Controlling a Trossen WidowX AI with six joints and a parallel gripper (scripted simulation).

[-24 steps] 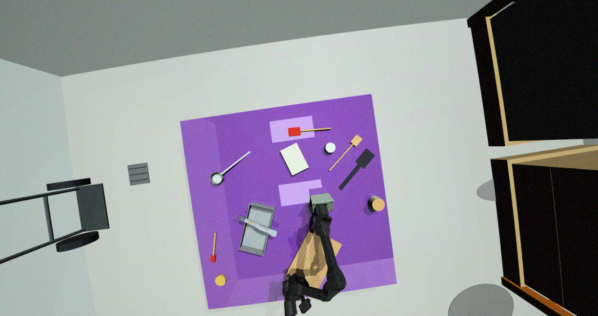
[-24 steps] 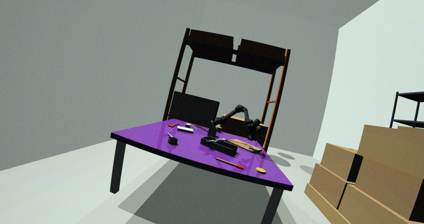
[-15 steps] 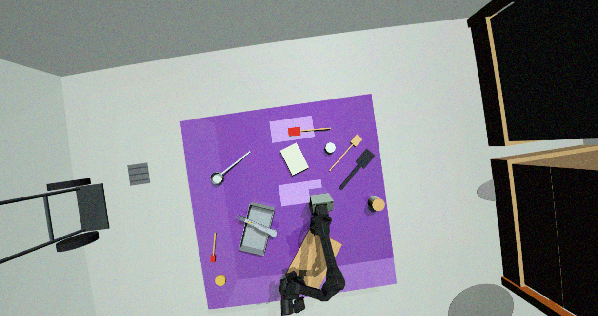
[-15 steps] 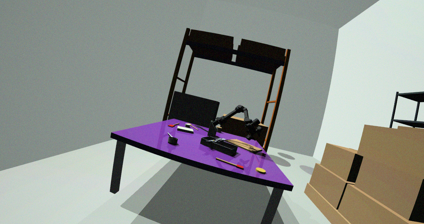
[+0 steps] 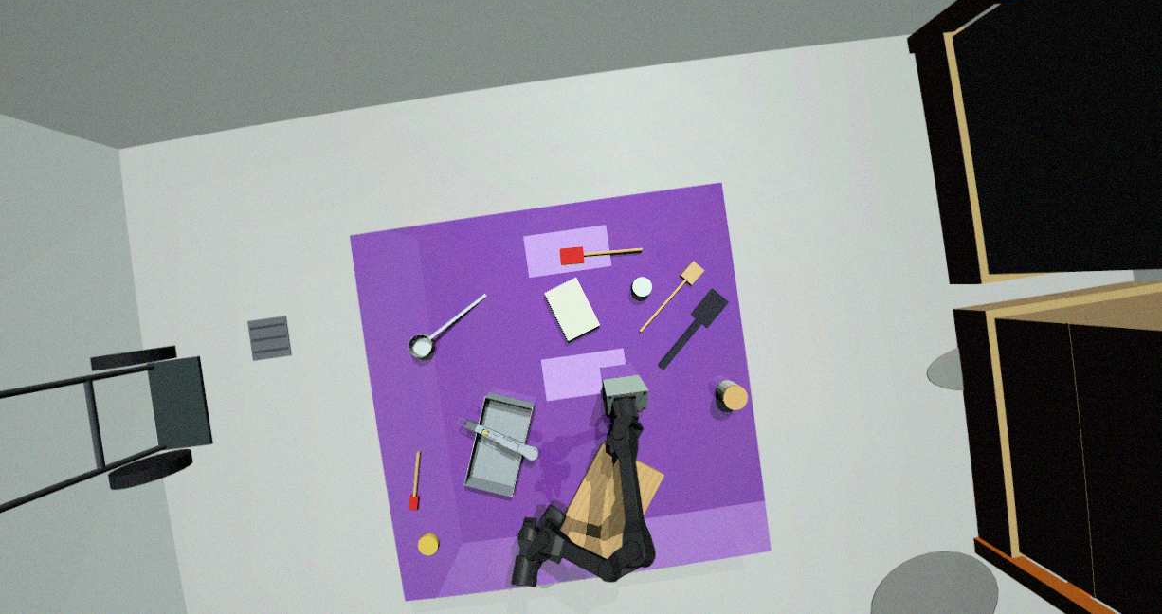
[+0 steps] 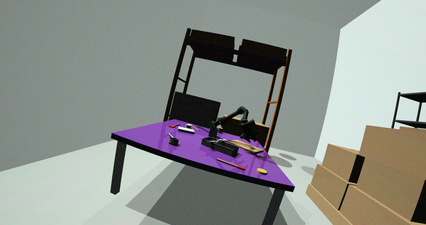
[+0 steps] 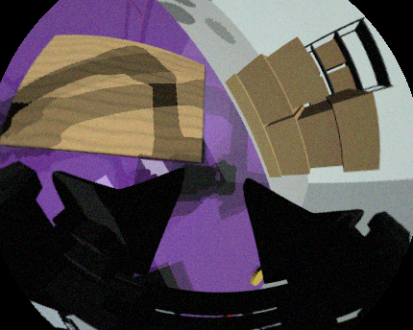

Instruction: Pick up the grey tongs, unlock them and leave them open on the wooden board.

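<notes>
My gripper tip is now 350 mm to the left of the yellow lock piece, 190 mm short of it and 40 mm above it. The rest, counted from my gripper tip: white block: 730 mm to the right, 120 mm behind, 100 mm below; wooden board: 200 mm behind, 100 mm below, 40 mm to the right; dark roasting tin: 290 mm to the right, 150 mm ahead, 80 mm below.
</notes>
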